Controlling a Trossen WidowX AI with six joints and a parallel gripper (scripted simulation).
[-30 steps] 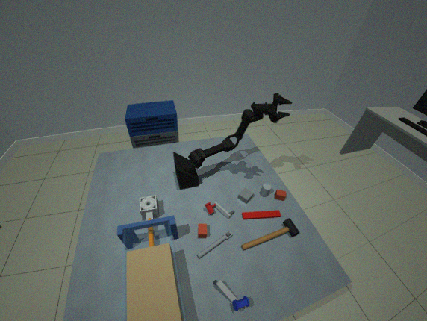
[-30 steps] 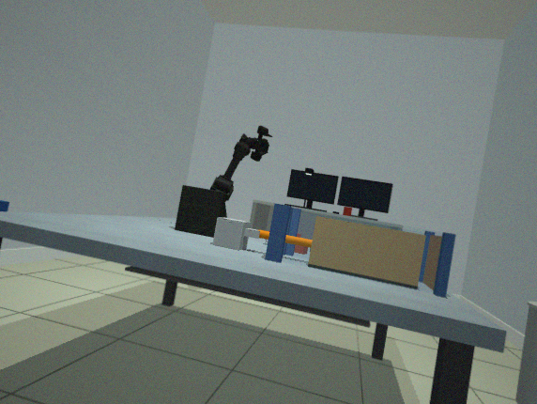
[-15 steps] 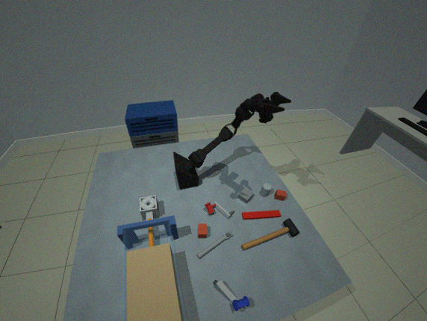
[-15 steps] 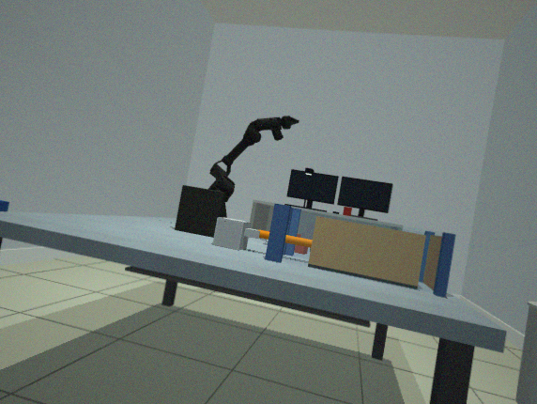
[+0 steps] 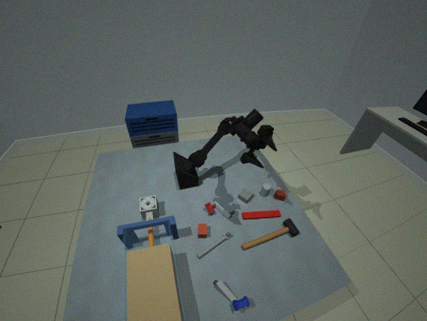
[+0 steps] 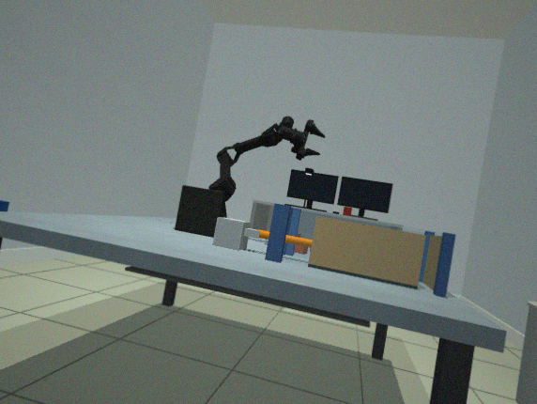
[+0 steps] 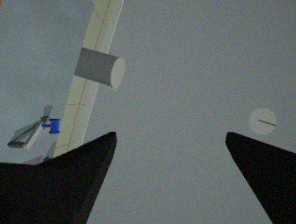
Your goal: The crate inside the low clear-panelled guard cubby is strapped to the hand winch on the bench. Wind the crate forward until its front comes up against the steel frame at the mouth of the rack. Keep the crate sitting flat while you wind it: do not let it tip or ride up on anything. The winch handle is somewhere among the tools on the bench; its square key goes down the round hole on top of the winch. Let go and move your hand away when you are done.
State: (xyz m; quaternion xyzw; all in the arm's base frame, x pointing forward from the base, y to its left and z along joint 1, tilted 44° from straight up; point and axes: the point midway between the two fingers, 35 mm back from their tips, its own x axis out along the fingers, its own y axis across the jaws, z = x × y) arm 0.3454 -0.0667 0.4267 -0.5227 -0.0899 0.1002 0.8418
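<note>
Right now the red-knobbed winch handle is 450 mm below my gripper tip, 130 mm to the right of it and 110 mm behind it. Also, from my gripper tip: grey cube 460 mm below, 160 mm behind, 70 mm to the left; then red bar 470 mm below, 100 mm to the left, 10 mm behind; then red knob 450 mm below, 170 mm to the right, 130 mm behind.
</note>
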